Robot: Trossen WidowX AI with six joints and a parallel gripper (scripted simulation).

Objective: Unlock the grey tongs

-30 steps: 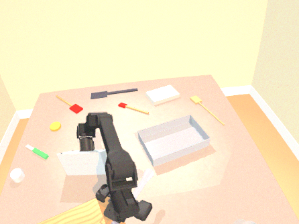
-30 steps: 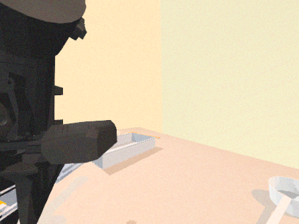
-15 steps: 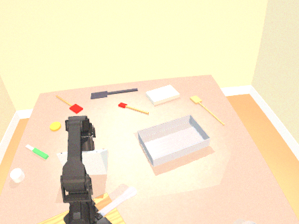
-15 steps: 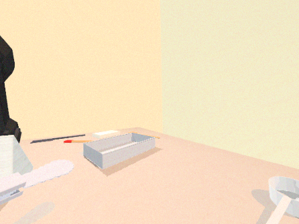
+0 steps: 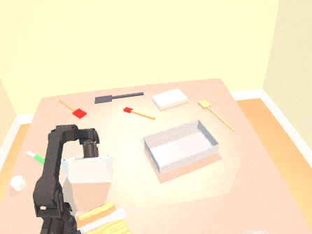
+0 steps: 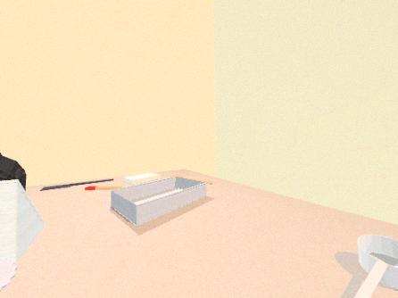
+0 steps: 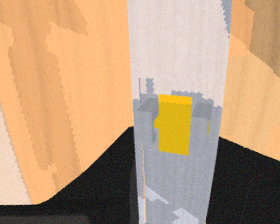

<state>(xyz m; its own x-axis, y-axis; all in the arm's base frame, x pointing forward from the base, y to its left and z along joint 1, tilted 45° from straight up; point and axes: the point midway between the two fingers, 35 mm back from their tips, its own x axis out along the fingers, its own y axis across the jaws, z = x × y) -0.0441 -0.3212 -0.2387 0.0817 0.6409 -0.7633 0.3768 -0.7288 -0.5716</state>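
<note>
My gripper tip is now 2 cm past the yellow lock mark, 1 cm to the left of it and 4 cm below it. Round my gripper tip: wooden board: 7 cm below; yellow disc: 18 cm behind, 66 cm to the left, 7 cm below; roasting tin: 46 cm ahead, 42 cm to the left, 5 cm below.
</note>
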